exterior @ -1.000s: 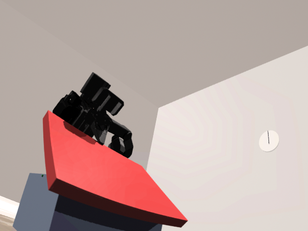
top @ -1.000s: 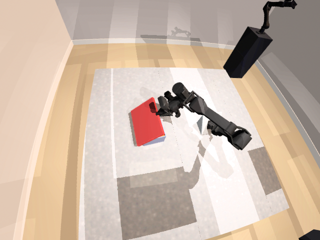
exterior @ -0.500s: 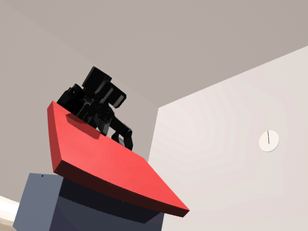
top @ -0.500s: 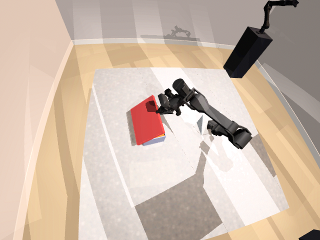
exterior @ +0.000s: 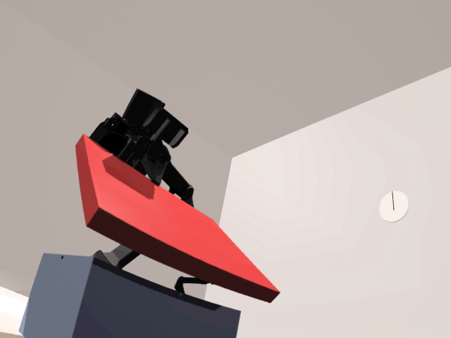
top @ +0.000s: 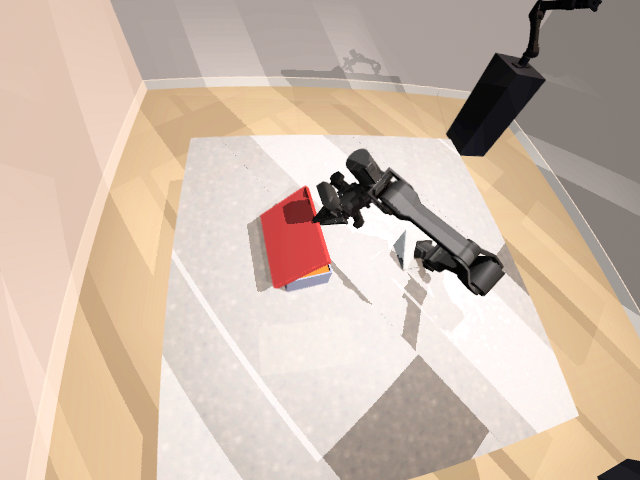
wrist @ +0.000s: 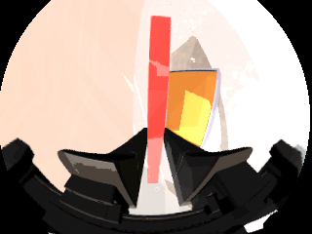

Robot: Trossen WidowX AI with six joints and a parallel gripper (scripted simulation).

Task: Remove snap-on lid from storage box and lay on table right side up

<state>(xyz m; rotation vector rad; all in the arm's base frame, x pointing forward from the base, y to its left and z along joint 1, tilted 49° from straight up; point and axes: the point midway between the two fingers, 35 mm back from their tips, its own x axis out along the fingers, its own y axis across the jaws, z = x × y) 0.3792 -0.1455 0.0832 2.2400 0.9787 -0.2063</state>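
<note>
The red lid lies 6 cm ahead of my gripper tip, 5 cm below it and 1 cm to the left of it. Also, from my gripper tip: storage box: 18 cm below, 3 cm ahead.
</note>
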